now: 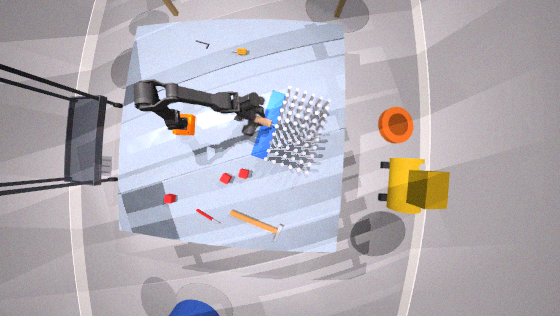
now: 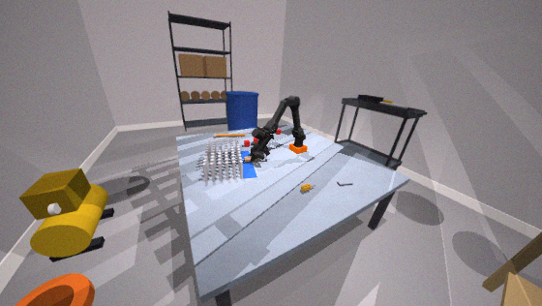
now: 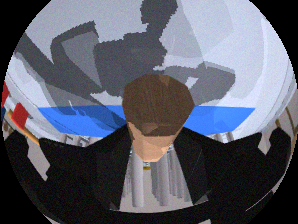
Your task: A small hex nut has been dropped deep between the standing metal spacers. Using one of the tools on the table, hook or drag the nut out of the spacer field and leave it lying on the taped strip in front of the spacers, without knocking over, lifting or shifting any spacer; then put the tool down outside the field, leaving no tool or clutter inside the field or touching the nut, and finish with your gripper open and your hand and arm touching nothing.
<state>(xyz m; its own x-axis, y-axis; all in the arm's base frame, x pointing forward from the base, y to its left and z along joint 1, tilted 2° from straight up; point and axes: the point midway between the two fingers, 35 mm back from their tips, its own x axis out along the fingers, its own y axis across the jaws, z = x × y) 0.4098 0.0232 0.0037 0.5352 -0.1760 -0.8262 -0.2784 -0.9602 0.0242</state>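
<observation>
Now: the blue taped strip 30 mm ahead of my gripper tip, 10 mm to the right of it and 20 mm below it. Also, from my gripper tip: red-handled tool: 260 mm behind, 520 mm to the right, 10 mm below; then dark angled hook: 370 mm behind, 460 mm to the left, 10 mm below; then orange piece: 150 mm behind, 390 mm to the left.
</observation>
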